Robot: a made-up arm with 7 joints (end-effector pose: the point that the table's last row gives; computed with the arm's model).
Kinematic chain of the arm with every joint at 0, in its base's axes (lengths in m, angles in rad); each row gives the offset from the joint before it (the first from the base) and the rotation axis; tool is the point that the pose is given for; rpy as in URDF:
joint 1: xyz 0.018 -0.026 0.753 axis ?
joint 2: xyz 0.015 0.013 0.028 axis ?
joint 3: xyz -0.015 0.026 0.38 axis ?
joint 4: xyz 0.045 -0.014 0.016 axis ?
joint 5: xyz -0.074 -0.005 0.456 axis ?
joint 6: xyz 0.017 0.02 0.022 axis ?
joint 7: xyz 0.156 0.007 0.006 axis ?
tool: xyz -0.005 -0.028 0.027 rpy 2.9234 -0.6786 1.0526
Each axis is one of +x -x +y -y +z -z.
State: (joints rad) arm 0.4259 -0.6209 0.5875 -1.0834 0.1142 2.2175 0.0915
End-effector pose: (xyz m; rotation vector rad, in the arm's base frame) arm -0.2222 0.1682 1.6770 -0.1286 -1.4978 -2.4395
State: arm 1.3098 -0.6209 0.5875 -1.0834 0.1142 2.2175 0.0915
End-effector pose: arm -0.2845 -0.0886 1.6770 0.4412 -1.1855 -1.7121
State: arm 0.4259 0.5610 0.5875 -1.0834 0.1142 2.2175 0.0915
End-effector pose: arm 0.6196 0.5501 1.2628 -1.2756 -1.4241 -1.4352
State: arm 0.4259 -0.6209 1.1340 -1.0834 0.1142 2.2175 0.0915
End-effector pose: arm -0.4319 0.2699 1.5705 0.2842 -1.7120 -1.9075
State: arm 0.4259 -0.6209 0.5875 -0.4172 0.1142 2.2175 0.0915
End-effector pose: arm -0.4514 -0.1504 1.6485 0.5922 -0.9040 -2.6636
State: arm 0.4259 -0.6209 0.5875 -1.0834 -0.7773 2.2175 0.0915
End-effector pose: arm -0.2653 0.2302 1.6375 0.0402 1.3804 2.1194
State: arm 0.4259 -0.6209 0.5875 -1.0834 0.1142 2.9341 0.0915
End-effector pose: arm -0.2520 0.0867 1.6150 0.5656 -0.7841 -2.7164
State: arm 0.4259 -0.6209 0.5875 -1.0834 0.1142 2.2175 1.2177
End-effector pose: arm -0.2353 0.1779 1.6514 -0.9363 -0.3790 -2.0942
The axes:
joint 1: +z
joint 2: +y
joint 3: +z
joint 4: -y
joint 5: +z
joint 6: -y
joint 7: -z

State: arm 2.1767 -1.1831 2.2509 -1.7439 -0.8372 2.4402 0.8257
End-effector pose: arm -0.0445 -0.7472 0.5358 2.3078 -0.2295 -0.7824
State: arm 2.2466 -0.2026 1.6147 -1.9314 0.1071 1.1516 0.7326
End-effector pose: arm -0.4642 -0.4951 0.9805 -1.3782 2.7615 0.1988
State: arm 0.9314 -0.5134 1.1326 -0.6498 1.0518 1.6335 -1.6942
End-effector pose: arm -0.4578 -0.0803 1.7220 2.4551 -0.5758 -0.5612
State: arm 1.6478 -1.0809 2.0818 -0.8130 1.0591 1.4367 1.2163
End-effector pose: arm -0.3265 -0.9201 1.0052 0.9012 -2.4763 0.1985
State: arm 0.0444 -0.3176 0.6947 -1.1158 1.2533 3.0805 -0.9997
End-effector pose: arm 0.1811 0.1436 1.5844 0.2174 -0.8365 -2.8757
